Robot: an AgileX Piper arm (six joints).
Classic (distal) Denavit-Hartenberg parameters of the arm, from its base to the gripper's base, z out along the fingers. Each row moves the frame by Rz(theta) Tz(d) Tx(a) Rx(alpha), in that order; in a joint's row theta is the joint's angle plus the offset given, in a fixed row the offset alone. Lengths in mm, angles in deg.
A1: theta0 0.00, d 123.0, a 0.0, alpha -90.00
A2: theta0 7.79, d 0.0, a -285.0, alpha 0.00
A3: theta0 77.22, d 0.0, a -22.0, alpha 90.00
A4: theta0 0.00, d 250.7, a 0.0, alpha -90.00
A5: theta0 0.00, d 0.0, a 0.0, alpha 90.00
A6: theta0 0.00, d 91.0, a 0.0, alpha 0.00
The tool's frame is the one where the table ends.
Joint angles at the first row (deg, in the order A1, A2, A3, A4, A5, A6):
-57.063, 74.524, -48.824, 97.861, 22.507, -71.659
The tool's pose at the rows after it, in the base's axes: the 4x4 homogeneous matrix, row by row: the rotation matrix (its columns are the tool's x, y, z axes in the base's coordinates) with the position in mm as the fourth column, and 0 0 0 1 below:
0.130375, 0.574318, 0.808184, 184.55; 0.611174, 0.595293, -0.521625, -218.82; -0.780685, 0.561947, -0.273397, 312.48; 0, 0, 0, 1
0.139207, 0.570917, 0.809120, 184.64; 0.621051, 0.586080, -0.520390, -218.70; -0.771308, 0.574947, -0.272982, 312.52; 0, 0, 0, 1
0.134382, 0.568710, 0.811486, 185.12; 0.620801, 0.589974, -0.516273, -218.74; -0.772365, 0.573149, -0.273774, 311.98; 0, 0, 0, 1
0.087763, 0.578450, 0.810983, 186.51; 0.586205, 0.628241, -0.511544, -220.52; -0.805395, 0.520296, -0.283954, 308.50; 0, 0, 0, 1
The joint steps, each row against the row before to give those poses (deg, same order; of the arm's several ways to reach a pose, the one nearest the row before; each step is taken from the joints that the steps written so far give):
-0.001, 0.001, 0.000, -0.001, 0.973, 1.833
0.002, -0.001, 0.000, 0.000, 0.090, 0.931
-0.001, 0.131, 0.000, 0.000, 0.267, -0.254
0.001, 0.711, 0.000, 0.003, 0.136, -4.064

